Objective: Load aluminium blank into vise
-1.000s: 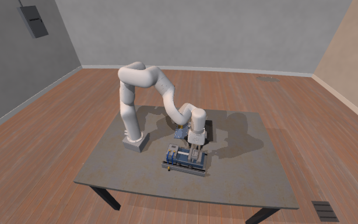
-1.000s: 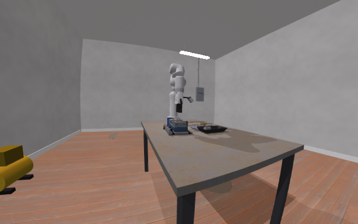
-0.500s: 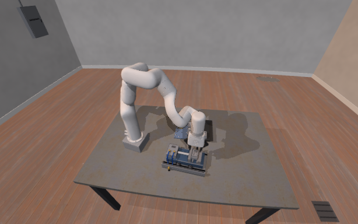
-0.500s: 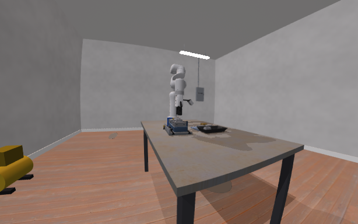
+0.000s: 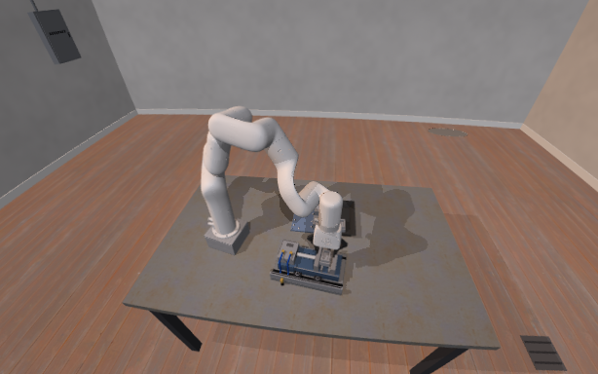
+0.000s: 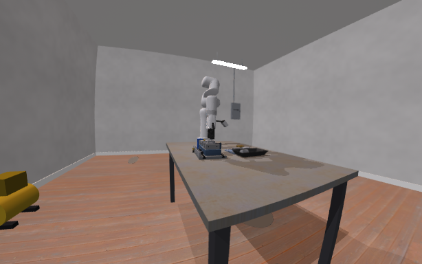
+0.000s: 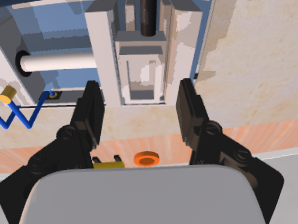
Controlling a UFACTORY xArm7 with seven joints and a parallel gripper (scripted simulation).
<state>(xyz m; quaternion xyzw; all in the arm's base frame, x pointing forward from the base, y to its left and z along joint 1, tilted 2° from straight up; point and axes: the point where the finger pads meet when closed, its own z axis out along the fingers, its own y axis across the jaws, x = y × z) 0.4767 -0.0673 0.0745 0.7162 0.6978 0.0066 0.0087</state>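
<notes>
The white piston rod is 80 mm behind my hand and 70 mm below it. Also, from my hand: brass blank 330 mm to the left, 170 mm behind, 120 mm below; vise 110 mm below, 60 mm behind.
</notes>
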